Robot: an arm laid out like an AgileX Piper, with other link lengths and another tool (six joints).
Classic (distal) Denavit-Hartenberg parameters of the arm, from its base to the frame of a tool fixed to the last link. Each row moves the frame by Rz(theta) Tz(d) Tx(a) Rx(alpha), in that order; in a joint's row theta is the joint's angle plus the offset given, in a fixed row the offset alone. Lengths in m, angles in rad.
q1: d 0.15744; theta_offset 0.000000; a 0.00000; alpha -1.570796
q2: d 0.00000; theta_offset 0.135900; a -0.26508; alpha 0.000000
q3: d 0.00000; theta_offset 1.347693; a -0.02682; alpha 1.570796
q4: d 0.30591; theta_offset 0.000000; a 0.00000; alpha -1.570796
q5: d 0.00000; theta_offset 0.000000; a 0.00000; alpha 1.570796
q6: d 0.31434; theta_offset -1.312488; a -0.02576; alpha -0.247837
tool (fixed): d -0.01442; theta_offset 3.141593; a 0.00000; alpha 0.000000
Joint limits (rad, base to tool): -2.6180..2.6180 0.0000..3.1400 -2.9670..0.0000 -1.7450..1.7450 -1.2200..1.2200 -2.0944..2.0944
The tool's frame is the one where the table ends.
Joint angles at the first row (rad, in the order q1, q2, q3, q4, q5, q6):
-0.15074, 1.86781, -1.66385, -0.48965, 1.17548, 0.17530
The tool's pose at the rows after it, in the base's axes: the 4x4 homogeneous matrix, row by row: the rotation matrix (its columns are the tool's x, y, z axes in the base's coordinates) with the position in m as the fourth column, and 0 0 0 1 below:
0.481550 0.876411 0.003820 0.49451; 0.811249 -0.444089 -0.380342 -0.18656; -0.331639 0.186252 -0.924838 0.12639; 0 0 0 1
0.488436 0.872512 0.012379 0.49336; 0.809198 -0.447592 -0.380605 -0.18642; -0.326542 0.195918 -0.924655 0.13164; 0 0 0 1
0.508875 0.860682 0.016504 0.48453; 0.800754 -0.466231 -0.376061 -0.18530; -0.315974 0.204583 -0.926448 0.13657; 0 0 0 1
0.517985 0.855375 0.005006 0.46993; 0.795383 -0.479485 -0.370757 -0.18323; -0.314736 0.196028 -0.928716 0.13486; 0 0 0 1
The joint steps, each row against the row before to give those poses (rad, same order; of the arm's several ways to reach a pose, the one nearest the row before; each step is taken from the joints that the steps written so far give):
0.00000, 0.00000, 0.00000, -0.00659, -0.00001, 0.00328
0.00001, -0.01499, 0.00626, -0.00001, 0.00000, 0.00479
-0.00002, -0.03994, 0.03861, 0.00001, 0.00001, 0.02391
0.00002, -0.04465, 0.05946, 0.00000, 0.00001, 0.01657

